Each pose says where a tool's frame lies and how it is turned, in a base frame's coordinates. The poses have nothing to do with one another.
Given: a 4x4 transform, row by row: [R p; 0 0 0 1], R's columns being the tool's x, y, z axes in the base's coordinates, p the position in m. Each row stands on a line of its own.
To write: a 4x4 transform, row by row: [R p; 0 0 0 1], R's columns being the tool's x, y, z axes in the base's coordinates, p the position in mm. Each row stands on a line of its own. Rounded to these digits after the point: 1 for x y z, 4 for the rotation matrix.
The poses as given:
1:
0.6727 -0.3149 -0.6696 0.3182
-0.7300 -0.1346 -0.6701 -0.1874
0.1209 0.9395 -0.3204 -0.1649
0 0 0 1
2:
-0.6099 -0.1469 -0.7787 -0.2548
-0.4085 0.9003 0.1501 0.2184
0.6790 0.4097 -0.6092 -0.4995
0 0 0 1
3:
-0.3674 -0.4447 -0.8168 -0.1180
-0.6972 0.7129 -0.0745 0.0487
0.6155 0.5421 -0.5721 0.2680
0 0 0 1
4:
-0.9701 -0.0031 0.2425 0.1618
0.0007 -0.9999 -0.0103 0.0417
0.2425 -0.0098 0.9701 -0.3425
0 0 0 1
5:
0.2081 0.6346 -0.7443 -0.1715
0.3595 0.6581 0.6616 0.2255
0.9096 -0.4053 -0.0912 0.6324
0 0 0 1
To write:
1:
0.6727 -0.3149 -0.6696 318.2
-0.7300 -0.1346 -0.6701 -187.4
0.1209 0.9395 -0.3204 -164.9
0 0 0 1

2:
-0.6099 -0.1469 -0.7787 -254.8
-0.4085 0.9003 0.1501 218.4
0.6790 0.4097 -0.6092 -499.5
0 0 0 1

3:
-0.3674 -0.4447 -0.8168 -118.0
-0.6972 0.7129 -0.0745 48.7
0.6155 0.5421 -0.5721 268.0
0 0 0 1

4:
-0.9701 -0.0031 0.2425 161.8
0.0007 -0.9999 -0.0103 41.7
0.2425 -0.0098 0.9701 -342.5
0 0 0 1

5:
0.2081 0.6346 -0.7443 -171.5
0.3595 0.6581 0.6616 225.5
0.9096 -0.4053 -0.0912 632.4
0 0 0 1

